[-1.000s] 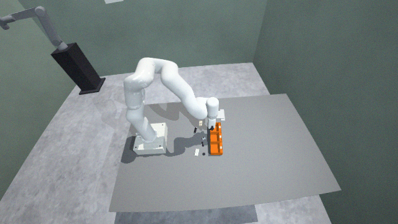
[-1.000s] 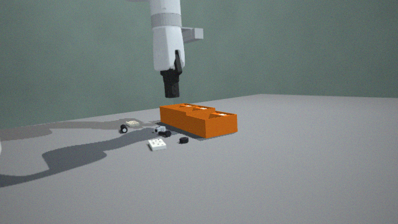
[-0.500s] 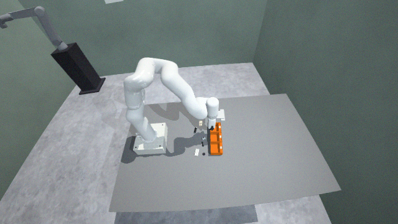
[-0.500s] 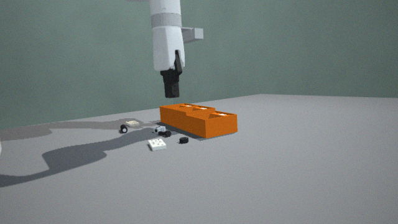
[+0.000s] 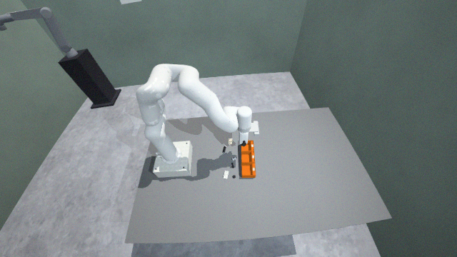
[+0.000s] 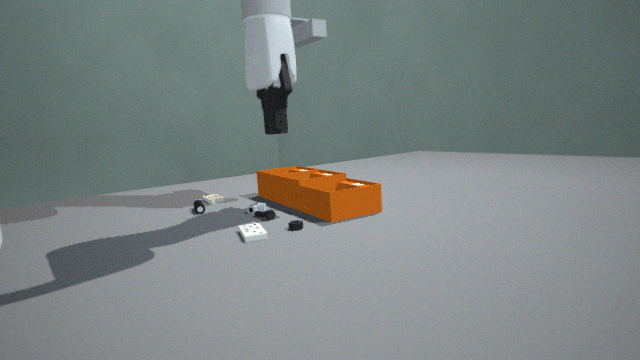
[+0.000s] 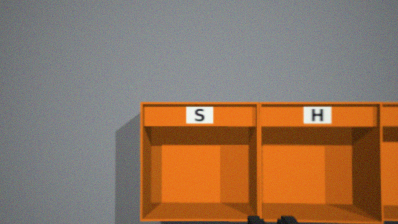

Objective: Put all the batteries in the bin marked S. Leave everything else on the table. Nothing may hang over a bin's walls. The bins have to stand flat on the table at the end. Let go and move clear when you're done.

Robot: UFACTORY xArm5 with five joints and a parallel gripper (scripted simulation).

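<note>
Now: hand 120 mm past the black battery, 50 mm to the right of it and 130 mm above it. The rest, counted from my hand: silver-white piece: 70 mm behind, 40 mm to the right, 120 mm below; black bolt: 80 mm behind, 90 mm to the right, 130 mm below; orange compartment: 20 mm ahead, 50 mm to the right, 110 mm below.
</note>
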